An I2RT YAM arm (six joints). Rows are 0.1 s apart.
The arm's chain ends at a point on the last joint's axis. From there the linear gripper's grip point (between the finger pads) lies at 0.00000 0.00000 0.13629 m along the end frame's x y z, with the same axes.
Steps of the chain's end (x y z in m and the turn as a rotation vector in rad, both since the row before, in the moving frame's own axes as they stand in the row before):
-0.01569 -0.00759 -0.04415 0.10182 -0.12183 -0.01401
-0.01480 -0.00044 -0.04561 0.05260 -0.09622 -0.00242
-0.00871 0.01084 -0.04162 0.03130 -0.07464 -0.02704
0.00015 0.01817 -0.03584 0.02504 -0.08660 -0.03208
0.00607 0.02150 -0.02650 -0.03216 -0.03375 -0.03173
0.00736 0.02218 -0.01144 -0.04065 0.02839 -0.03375
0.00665 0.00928 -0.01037 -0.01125 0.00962 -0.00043
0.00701 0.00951 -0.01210 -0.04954 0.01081 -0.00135
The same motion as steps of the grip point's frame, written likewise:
-0.03232 -0.02129 -0.04586 0.10182 -0.12183 -0.01401
-0.02790 -0.00758 -0.04643 0.05260 -0.09622 -0.00242
-0.01893 0.00672 -0.04207 0.03130 -0.07464 -0.02704
-0.01169 0.01495 -0.03639 0.02504 -0.08660 -0.03208
0.00154 0.02595 -0.02665 -0.03216 -0.03375 -0.03173
0.01132 0.02765 -0.01161 -0.04065 0.02839 -0.03375
0.00796 0.01081 -0.01038 -0.01125 0.00962 -0.00043
0.00849 0.01626 -0.01228 -0.04954 0.01081 -0.00135

